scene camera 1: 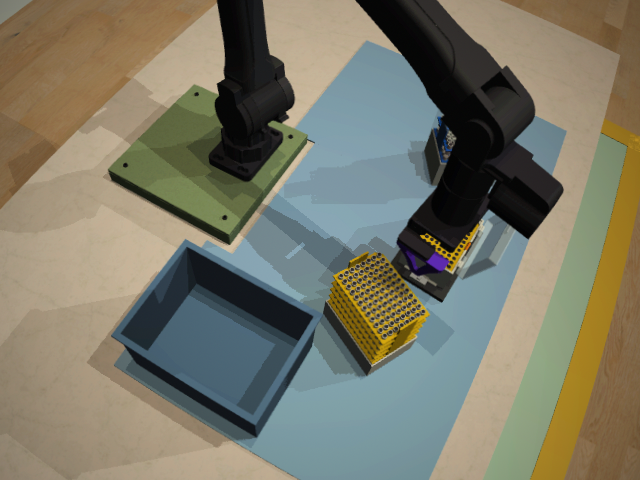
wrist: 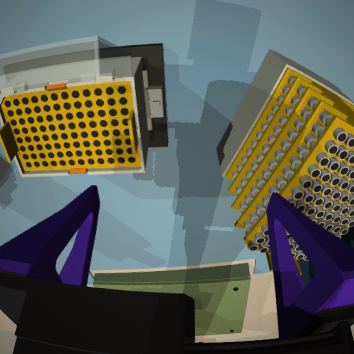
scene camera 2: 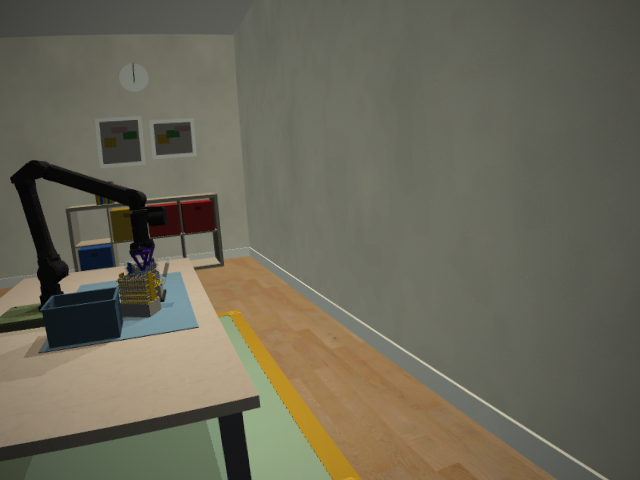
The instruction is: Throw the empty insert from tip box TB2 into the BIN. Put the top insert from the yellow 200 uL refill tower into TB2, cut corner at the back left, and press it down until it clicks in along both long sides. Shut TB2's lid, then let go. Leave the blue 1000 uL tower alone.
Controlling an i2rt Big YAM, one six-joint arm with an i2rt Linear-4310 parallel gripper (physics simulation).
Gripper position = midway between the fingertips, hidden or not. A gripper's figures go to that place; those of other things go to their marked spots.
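The gripper (scene camera 1: pixel 433 249) is 77 cm from the lens, so it's nearer to the lens than the clear lid. There's a blue bin (scene camera 1: pixel 231 342) at 83 cm from the lens, and that clear lid (scene camera 1: pixel 491 241) is 87 cm from the lens.
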